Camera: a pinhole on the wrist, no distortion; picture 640 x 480 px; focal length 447.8 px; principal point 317.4 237.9 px. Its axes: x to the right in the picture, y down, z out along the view. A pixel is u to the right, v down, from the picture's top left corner.
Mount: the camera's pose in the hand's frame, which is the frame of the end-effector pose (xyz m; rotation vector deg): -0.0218 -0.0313 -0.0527 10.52 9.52 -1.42
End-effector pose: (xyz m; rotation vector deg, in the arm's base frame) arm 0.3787 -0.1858 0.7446 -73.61 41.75 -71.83
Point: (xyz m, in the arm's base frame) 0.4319 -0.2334 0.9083
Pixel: 591 28
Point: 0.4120 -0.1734 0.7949
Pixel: 375 279
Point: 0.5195 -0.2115 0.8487
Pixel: 463 268
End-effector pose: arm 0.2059 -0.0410 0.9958 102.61 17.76 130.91
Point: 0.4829 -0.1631 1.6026
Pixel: outside the picture
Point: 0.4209 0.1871 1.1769
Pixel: 509 145
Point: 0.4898 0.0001 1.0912
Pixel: 313 332
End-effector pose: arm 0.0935 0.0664 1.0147 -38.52 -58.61 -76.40
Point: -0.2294 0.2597 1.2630
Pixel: 425 107
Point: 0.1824 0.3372 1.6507
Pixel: outside the picture
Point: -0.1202 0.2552 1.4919
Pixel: 563 261
